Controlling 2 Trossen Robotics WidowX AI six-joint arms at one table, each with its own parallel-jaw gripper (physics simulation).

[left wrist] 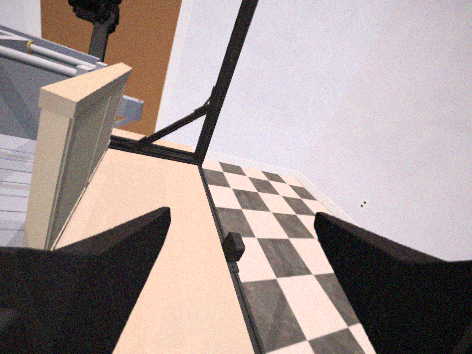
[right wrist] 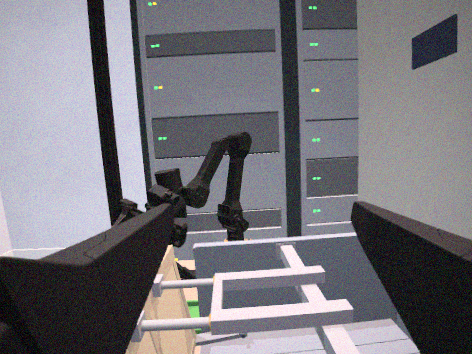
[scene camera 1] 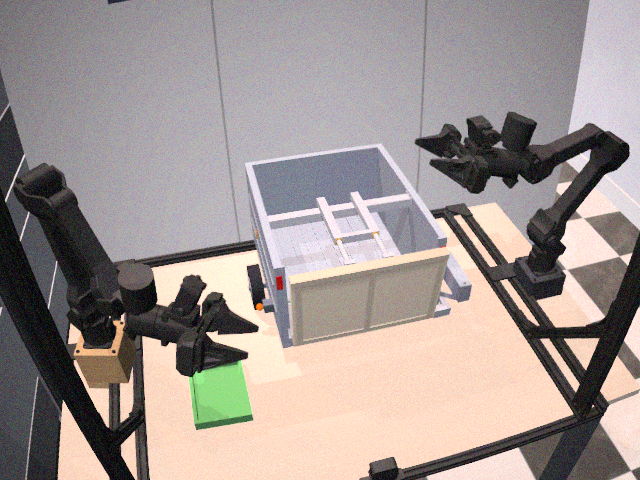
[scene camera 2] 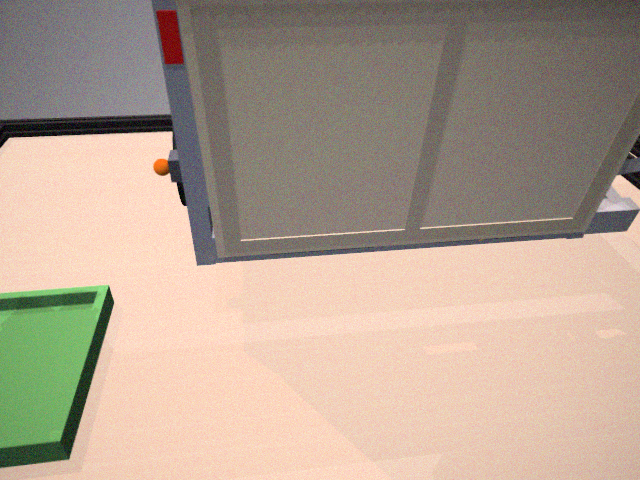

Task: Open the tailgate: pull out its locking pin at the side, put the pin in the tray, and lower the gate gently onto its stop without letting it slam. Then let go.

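Seen in the pictures: left gripper, fingertip midpoint: [left wrist: 243, 216] [scene camera 1: 253, 342]; right gripper, fingertip midpoint: [right wrist: 261, 211] [scene camera 1: 422, 151]; left arm's base, link origin: [scene camera 1: 100, 337]; right arm's base, link origin: [scene camera 1: 540, 266].
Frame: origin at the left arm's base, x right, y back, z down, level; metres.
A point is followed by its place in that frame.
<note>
The beige tailgate [scene camera 1: 330, 310] @(x 0.024, y -0.478, z -0.080 m) [scene camera 2: 330, 134] @(x 0.023, y -0.487, z -0.087 m) [left wrist: 87, 135] @(x 0.031, y -0.477, z -0.123 m) stands upright, closing the rear of the grey trailer [scene camera 1: 281, 315] @(x 0.004, y -0.386, z -0.054 m) [scene camera 2: 191, 155] @(x 0.003, y -0.390, z -0.058 m). The locking pin's orange knob [scene camera 1: 259, 306] @(x -0.067, y -0.338, z -0.014 m) [scene camera 2: 161, 166] @(x -0.065, y -0.340, z -0.012 m) sticks out from a small grey block at the trailer's left side in the picture; its shaft is hidden. The green tray [scene camera 1: 224, 422] @(x 0.144, y -0.263, z 0.098 m) [scene camera 2: 88, 372] @(x 0.068, y -0.306, z 0.099 m) lies at the left; no pin shows in its visible part. My left gripper [scene camera 1: 252, 342] @(x 0.170, y -0.352, z -0.161 m) [left wrist: 243, 216] @(x 0.170, y -0.352, z -0.161 m) is open and empty, above the table between tray and knob. My right gripper [scene camera 1: 423, 150] @(x -0.140, y -0.663, z -0.313 m) [right wrist: 261, 211] @(x -0.140, y -0.663, z -0.313 m) is open and empty, high beside the trailer's right side.
A white frame [scene camera 1: 330, 222] @(x -0.115, y -0.488, z -0.179 m) [right wrist: 270, 312] @(x -0.138, y -0.560, z -0.179 m) with two rods reaches from inside the trailer towards the gate. A black wheel [scene camera 1: 254, 286] @(x -0.169, y -0.320, z 0.021 m) is behind the knob. A grey beam [scene camera 1: 457, 281] @(x 0.002, y -0.719, z -0.114 m) juts out at the trailer's right. Black rails [scene camera 1: 485, 258] @(x -0.298, y -0.885, z 0.088 m) border the table.
</note>
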